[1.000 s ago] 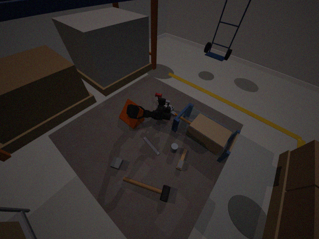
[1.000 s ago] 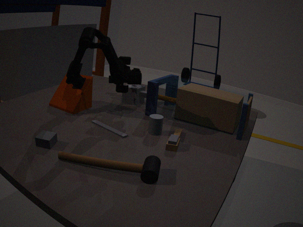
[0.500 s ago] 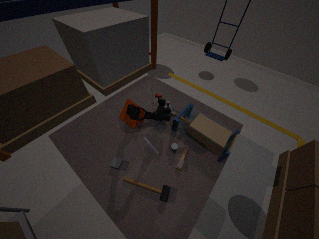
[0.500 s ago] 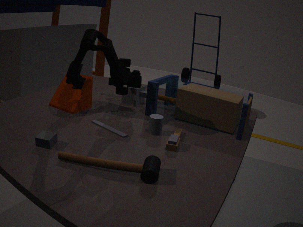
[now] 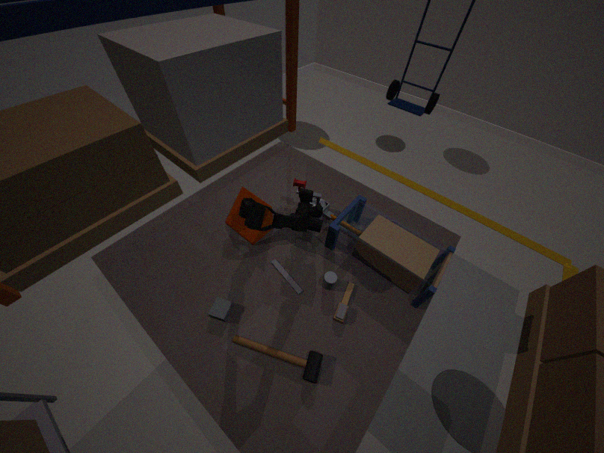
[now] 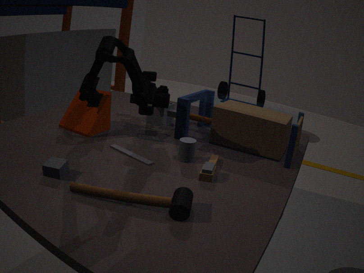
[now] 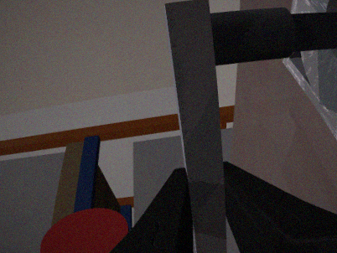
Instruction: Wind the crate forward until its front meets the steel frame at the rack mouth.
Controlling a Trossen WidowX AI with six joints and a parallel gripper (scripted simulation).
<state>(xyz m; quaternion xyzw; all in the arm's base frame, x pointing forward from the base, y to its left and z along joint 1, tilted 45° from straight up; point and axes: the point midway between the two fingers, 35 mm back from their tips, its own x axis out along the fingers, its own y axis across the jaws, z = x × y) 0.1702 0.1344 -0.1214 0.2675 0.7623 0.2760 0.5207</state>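
My gripper tip is now 5 cm past the red knob, 4 cm below it and 2 cm to the left of it. Also, from my gripper tip: flat grey bar 37 cm to the right, 15 cm below, 12 cm ahead; then grey winch 12 cm below, 3 cm ahead, 1 cm to the left; then small wooden tool 40 cm ahead, 34 cm to the right, 13 cm below.
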